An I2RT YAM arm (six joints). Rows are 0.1 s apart.
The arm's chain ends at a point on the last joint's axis. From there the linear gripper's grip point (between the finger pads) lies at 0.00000 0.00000 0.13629 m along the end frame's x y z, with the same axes.
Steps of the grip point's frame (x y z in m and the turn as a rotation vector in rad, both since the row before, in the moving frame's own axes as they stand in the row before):
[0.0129, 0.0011, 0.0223, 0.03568, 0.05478, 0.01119]
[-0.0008, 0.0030, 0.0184, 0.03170, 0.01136, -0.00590]
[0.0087, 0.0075, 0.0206, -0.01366, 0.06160, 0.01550]
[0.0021, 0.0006, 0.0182, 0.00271, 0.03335, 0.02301]
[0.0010, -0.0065, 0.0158, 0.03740, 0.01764, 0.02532]
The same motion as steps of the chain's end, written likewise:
[0.0054, 0.0059, 0.0226, 0.03568, 0.05478, 0.01119]
[-0.0023, 0.0073, 0.0185, 0.03170, 0.01136, -0.00590]
[0.0003, 0.0056, 0.0209, -0.01366, 0.06160, 0.01550]
[-0.0024, 0.0009, 0.0183, 0.00271, 0.03335, 0.02301]
[-0.0015, -0.0014, 0.0159, 0.03740, 0.01764, 0.02532]

